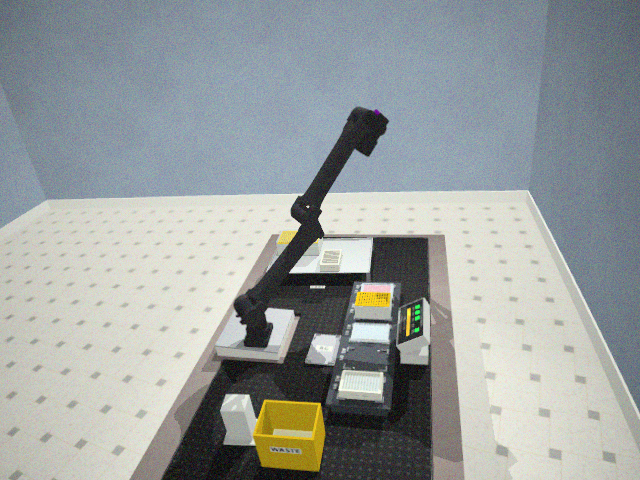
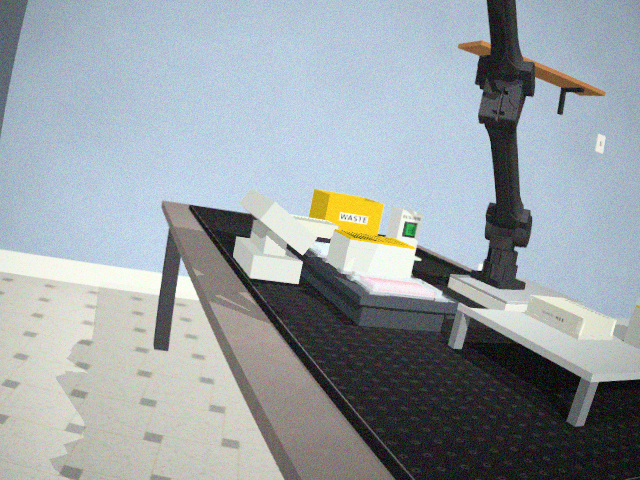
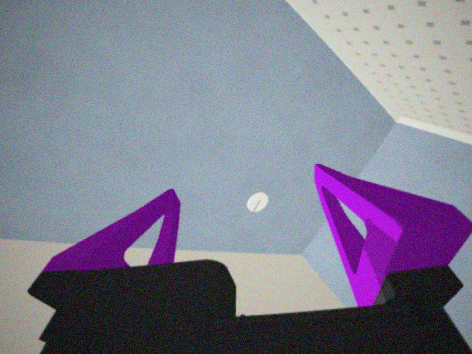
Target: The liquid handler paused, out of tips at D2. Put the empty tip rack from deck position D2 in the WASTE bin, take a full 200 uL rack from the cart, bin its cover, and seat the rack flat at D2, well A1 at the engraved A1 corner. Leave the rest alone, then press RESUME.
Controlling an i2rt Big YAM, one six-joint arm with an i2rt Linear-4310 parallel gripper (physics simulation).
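Pixels of known places: gripper, fingertip midpoint: [image 3: 242, 184]; arm's base at its link origin: [image 1: 259, 335] [image 2: 497, 283].
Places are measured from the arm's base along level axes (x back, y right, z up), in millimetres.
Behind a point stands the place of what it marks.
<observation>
My gripper [image 1: 377, 112] [image 3: 242, 184] {x -406, y -480, z 599 mm} is open and empty, raised high above the table, its purple fingers wide apart against the wall. The yellow WASTE bin [image 1: 310, 457] {x -268, y 505, z 31 mm} [image 2: 324, 205] {x -288, y 410, z 73 mm} stands at the near end, with something pale on its floor. On the dark deck [image 1: 356, 409] {x -374, y 310, z -11 mm} [image 2: 403, 318] {x -439, y -297, z -12 mm} a cream rack [image 1: 360, 384] {x -385, y 253, z 33 mm} sits nearest, beside a bare dark position [image 1: 366, 355] {x -398, y 113, z 18 mm}. A yellow-topped tip rack [image 1: 373, 312] {x -418, y -73, z 49 mm} [image 2: 361, 258] {x -455, y -156, z 46 mm} stands farther along. Another yellow-topped rack [image 1: 289, 237] {x -24, y -561, z 100 mm} is on the white cart [image 1: 354, 260] {x -326, y -461, z 30 mm} [image 2: 527, 335] {x -365, y -493, z 30 mm}. The RESUME box [image 1: 238, 419] {x -56, y 423, z 66 mm} [image 2: 409, 229] {x -48, y 355, z 52 mm} shows a green button. Position labels are unreadable.
A pale blue plate [image 1: 370, 333] {x -409, y 18, z 30 mm} and a pink plate [image 1: 377, 287] {x -429, y -257, z 28 mm} [image 2: 398, 287] {x -449, y -279, z 31 mm} are on the deck. A cream box [image 1: 330, 259] {x -226, y -426, z 60 mm} [image 2: 563, 314] {x -268, y -464, z 55 mm} lies on the cart. The screen unit [image 1: 413, 325] {x -553, y 50, z 92 mm} [image 2: 273, 232] {x -575, y -41, z 52 mm} stands beside the deck. A white labelled plate [image 1: 323, 356] {x -246, y 78, z -22 mm} lies between arm base and deck.
</observation>
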